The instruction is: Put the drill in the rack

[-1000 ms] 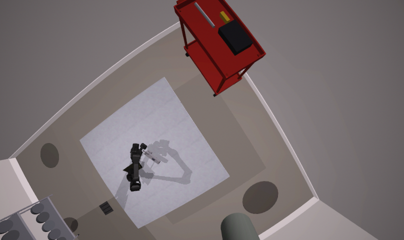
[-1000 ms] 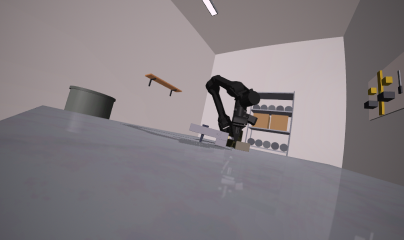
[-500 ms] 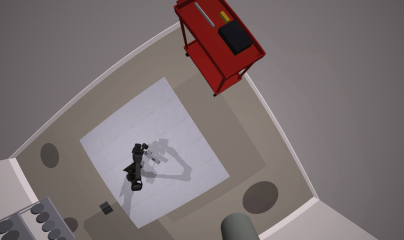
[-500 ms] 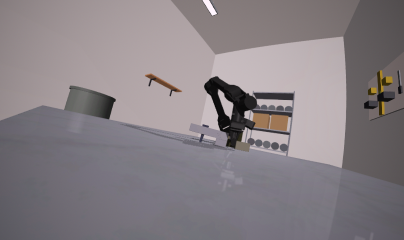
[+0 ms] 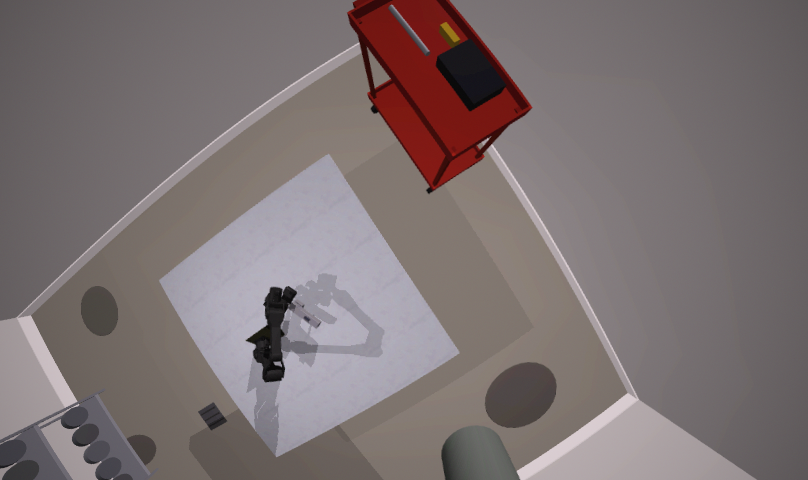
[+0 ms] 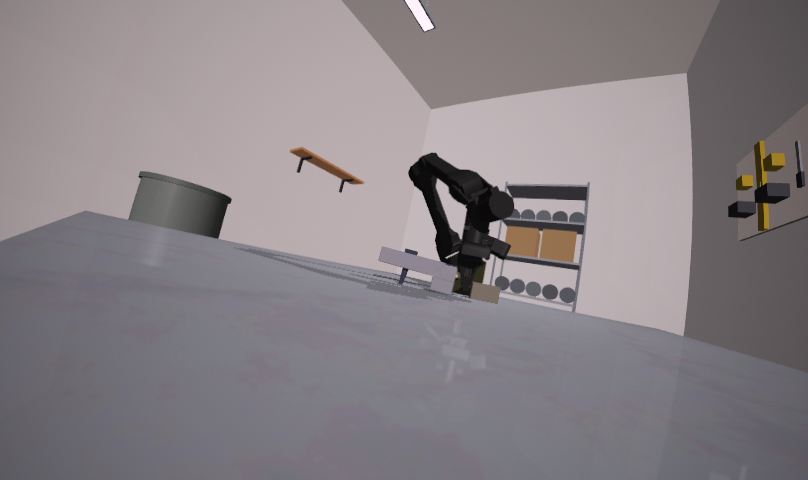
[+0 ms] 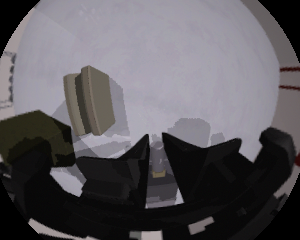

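Now: gripper tip 2 cm short of the drill, 5 cm to the left of it and 4 cm below it. The rest, counted from my gripper tip: grey block (4 cm ahead, 10 cm to the right, 3 cm above).
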